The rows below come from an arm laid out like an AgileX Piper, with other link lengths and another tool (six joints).
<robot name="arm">
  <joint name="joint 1" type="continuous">
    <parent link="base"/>
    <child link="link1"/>
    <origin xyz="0 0 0.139"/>
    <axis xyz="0 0 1"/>
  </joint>
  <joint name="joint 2" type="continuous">
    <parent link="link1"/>
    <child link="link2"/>
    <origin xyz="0 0 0"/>
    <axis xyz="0 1 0"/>
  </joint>
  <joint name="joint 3" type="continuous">
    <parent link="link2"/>
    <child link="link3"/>
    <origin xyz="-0.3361 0 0.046"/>
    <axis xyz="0 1 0"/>
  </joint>
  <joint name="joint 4" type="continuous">
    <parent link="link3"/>
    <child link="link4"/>
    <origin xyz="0.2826 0 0.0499"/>
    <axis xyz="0.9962 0 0.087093"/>
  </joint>
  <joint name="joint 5" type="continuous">
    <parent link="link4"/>
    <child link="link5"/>
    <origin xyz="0 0 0"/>
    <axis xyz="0 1 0"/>
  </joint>
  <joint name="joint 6" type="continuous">
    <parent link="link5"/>
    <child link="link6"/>
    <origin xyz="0.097 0 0.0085"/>
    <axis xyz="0.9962 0 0.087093"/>
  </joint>
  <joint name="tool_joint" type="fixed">
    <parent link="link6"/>
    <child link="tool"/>
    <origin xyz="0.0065 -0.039 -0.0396" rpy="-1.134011 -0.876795 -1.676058"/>
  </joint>
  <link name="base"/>
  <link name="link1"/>
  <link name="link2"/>
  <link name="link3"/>
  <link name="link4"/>
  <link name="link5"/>
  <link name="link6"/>
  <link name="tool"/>
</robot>
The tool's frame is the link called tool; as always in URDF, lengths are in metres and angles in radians. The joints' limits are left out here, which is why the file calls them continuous.
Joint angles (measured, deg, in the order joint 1, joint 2, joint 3, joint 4, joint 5, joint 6), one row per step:
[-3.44 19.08 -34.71 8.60 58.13 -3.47]
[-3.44 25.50 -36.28 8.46 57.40 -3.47]
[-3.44 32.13 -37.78 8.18 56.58 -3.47]
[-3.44 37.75 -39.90 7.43 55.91 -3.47]
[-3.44 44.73 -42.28 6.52 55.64 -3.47]
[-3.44 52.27 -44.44 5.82 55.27 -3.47]
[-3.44 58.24 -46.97 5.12 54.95 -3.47]
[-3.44 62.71 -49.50 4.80 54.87 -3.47]
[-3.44 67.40 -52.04 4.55 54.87 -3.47]
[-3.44 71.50 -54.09 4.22 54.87 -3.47]
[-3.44 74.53 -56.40 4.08 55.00 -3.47]
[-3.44 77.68 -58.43 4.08 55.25 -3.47]
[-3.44 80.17 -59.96 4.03 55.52 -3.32]
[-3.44 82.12 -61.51 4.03 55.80 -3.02]
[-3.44 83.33 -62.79 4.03 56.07 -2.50]
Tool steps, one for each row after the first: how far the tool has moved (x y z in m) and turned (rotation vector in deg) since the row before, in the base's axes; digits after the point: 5 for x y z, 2 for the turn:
[0.02146 -0.00160 0.00664 0.15 4.13 -0.15]
[0.02364 -0.00201 0.00362 0.01 4.33 -0.18]
[0.02142 -0.00276 0.00572 -0.56 2.87 -0.21]
[0.02692 -0.00336 0.00223 -0.64 4.38 -0.11]
[0.02981 -0.00313 -0.00397 -0.40 5.05 -0.04]
[0.02558 -0.00287 -0.00181 -0.51 3.16 0.03]
[0.02059 -0.00184 -0.00016 -0.21 1.88 0.03]
[0.02156 -0.00176 -0.00277 -0.12 2.16 0.04]
[0.01857 -0.00173 -0.00485 -0.20 2.07 0.07]
[0.01557 -0.00119 -0.00067 -0.08 0.86 0.04]
[0.01506 -0.00090 -0.00358 0.09 1.37 0.02]
[0.01145 -0.00067 -0.00386 0.08 1.24 -0.11]
[0.00969 -0.00037 -0.00177 0.14 0.69 -0.26]
[0.00652 -0.00002 0.00020 0.18 0.22 -0.47]

